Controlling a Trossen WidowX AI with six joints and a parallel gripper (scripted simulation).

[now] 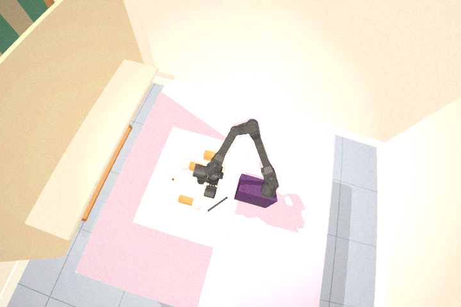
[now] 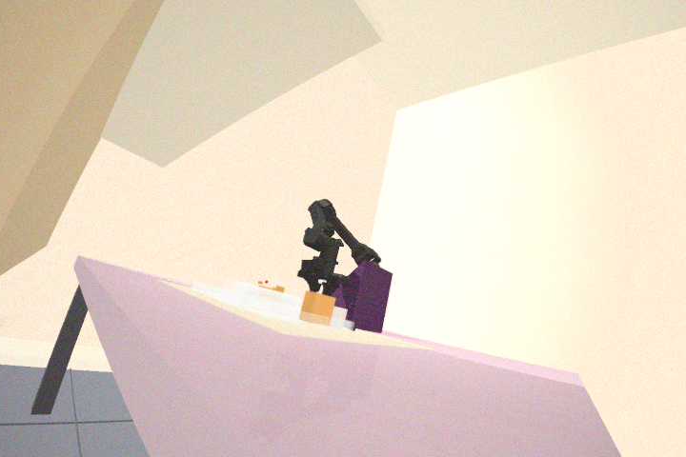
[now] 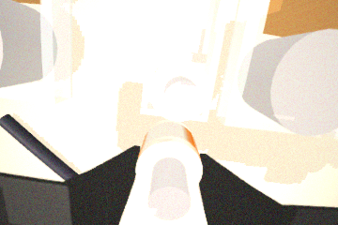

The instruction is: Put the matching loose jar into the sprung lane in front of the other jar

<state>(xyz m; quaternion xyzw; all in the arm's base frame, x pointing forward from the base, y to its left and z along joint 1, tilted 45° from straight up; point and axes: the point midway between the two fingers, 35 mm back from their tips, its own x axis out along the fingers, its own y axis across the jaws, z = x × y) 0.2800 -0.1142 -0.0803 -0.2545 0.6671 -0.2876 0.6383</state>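
The thin dark rod lies 50 mm behind my gripper tip, 100 mm to the left of it and 40 mm below it. Round my gripper tip: small red dot 230 mm ahead, 30 mm to the left, 20 mm above.
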